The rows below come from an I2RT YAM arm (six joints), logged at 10 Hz.
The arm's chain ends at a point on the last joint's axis. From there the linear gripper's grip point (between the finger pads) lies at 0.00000 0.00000 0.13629 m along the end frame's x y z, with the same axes.
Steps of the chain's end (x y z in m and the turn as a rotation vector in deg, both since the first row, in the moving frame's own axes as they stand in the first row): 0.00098, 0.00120, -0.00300, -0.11, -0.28, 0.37; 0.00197, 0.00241, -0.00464, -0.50, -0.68, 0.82; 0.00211, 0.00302, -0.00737, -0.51, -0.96, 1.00; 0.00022, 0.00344, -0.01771, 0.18, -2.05, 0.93; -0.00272, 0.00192, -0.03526, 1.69, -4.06, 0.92; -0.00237, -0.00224, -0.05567, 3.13, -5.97, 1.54; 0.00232, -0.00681, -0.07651, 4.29, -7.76, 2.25; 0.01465, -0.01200, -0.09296, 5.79, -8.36, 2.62; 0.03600, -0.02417, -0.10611, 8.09, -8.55, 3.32
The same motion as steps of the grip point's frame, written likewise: 0.00031, 0.00146, -0.00300, -0.11, -0.28, 0.37; 0.00034, 0.00359, -0.00465, -0.50, -0.68, 0.82; -0.00018, 0.00421, -0.00739, -0.51, -0.96, 1.00; -0.00465, 0.00297, -0.01780, 0.18, -2.05, 0.93; -0.01234, -0.00217, -0.03566, 1.69, -4.06, 0.92; -0.01644, -0.00986, -0.05661, 3.13, -5.97, 1.54; -0.01586, -0.01733, -0.07814, 4.29, -7.76, 2.25; -0.00481, -0.02615, -0.09510, 5.79, -8.36, 2.62; 0.01637, -0.04385, -0.10898, 8.09, -8.55, 3.32
